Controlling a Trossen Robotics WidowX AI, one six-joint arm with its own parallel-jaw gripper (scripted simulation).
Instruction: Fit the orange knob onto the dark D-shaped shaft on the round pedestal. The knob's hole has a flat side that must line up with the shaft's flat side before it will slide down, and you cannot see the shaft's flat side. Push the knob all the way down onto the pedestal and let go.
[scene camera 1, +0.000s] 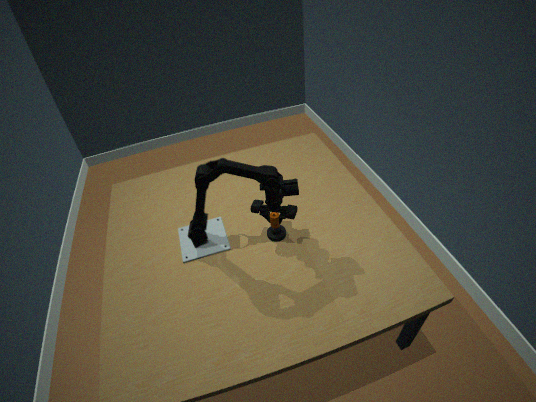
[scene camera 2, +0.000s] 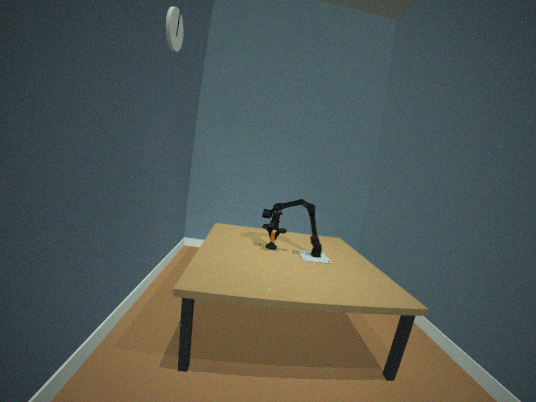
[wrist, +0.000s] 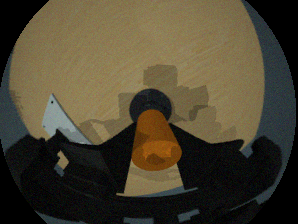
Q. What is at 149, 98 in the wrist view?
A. A dark round pedestal.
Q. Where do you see an orange knob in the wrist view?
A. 155, 148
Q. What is my gripper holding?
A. An orange knob.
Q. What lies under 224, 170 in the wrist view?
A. My gripper.
